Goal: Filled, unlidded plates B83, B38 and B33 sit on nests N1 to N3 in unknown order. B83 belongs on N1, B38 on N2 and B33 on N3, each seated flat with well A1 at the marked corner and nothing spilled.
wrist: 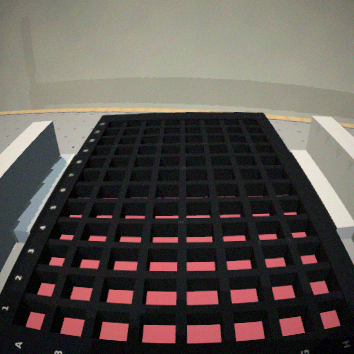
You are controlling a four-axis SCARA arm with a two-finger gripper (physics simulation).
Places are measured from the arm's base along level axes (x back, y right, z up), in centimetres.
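Where they show: gripper, fingertip midpoint: (181, 138).
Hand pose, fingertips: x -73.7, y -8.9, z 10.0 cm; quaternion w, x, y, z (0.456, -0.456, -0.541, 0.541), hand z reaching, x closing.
After its pixels a point has its place.
A black well plate (200, 349) @[y -7.2, x -66.1, z 9.7 cm] fills the middle and lower part of the wrist view. Pink liquid shows in the near wells; the far wells look dark, and their contents cannot be made out. Letter A is at the near left corner, H at the near right, and row numbers run up the left rim from 1. My gripper (181, 138) @[y -8.9, x -73.7, z 10.0 cm] is shut on this plate, with a pale finger along each side. The plate looks level relative to the fingers. Its B-number label does not show. The nests and their marked corners cannot be identified, nor can the other two plates.
A light grey deck surface with small dark holes (22, 127) @[y -35.4, x -94.0, z 1.3 cm] shows behind the left finger. A thin orange strip (75, 111) @[y -29.4, x -99.7, z 1.3 cm] runs along its far edge, continuing at the right. Beyond it is a plain grey-green surface (175, 40) with a darker band across it.
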